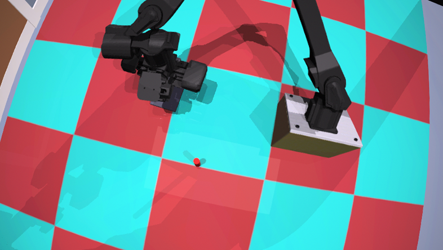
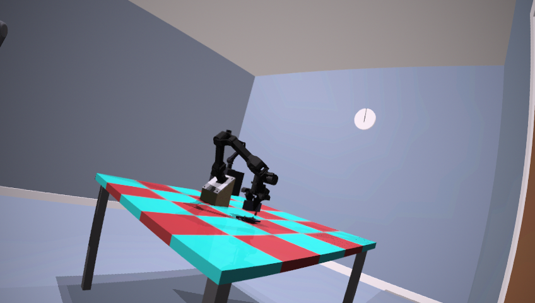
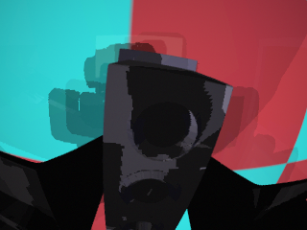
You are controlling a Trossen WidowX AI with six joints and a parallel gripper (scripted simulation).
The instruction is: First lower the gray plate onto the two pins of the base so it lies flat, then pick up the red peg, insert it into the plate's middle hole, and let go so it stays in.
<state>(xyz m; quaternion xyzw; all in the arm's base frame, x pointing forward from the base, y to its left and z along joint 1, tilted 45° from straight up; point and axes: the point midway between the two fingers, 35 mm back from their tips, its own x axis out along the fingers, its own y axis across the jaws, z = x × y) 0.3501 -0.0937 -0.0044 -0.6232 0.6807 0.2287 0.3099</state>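
Now: gripper tip 3 cm below the gray plate. From my gripper tip the other things lie so: dark base: 5 cm below; red peg: 11 cm behind, 18 cm to the left, 2 cm below.
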